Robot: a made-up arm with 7 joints.
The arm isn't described. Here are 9 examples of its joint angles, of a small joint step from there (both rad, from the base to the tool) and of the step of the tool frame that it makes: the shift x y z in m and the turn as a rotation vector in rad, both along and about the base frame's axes.
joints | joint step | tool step
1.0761 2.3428 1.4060 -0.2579 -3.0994 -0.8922 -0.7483 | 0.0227 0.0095 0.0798 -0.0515 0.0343 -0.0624 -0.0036 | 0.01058 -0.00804 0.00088 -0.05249 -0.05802 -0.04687
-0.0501 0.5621 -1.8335 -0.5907 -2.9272 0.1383 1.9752 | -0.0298 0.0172 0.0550 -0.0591 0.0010 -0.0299 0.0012 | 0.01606 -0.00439 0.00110 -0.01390 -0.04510 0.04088
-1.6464 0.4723 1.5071 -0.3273 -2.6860 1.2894 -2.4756 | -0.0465 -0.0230 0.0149 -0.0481 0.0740 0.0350 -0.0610 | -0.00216 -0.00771 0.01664 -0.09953 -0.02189 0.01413
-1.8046 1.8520 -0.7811 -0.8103 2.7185 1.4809 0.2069 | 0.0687 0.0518 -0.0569 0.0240 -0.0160 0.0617 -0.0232 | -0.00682 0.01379 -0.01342 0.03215 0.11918 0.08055
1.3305 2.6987 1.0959 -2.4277 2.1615 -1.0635 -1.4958 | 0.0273 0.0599 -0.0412 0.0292 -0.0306 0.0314 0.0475 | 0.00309 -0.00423 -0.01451 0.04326 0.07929 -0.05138
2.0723 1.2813 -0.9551 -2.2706 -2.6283 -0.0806 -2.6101 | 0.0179 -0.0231 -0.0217 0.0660 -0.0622 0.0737 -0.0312 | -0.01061 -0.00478 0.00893 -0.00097 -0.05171 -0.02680
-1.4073 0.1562 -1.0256 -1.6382 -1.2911 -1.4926 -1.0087 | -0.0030 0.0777 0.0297 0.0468 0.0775 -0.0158 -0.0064 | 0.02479 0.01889 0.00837 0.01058 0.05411 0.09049
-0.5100 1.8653 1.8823 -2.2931 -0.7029 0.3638 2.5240 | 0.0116 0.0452 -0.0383 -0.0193 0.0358 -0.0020 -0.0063 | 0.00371 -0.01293 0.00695 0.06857 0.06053 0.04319
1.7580 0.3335 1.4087 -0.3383 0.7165 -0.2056 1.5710 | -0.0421 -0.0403 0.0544 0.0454 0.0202 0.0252 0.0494 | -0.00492 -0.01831 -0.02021 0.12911 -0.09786 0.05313
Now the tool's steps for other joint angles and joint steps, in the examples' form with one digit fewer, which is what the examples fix.
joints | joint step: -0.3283 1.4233 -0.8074 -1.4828 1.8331 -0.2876 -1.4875 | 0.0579 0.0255 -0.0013 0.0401 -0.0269 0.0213 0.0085
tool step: -0.0140 0.0156 -0.0048 0.0582 0.0728 0.0440
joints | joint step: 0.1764 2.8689 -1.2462 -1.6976 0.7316 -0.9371 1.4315 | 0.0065 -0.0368 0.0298 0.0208 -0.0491 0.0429 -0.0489
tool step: 0.0048 0.0065 -0.0066 0.0515 0.0435 -0.0600
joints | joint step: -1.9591 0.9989 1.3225 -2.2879 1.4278 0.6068 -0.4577 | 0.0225 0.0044 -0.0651 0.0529 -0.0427 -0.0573 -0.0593
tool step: 0.0006 0.0013 0.0140 -0.0487 0.0373 -0.0023
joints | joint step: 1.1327 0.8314 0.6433 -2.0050 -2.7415 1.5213 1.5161 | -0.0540 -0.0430 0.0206 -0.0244 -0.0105 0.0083 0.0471
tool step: 0.0055 -0.0044 -0.0025 -0.0162 -0.0609 -0.0395
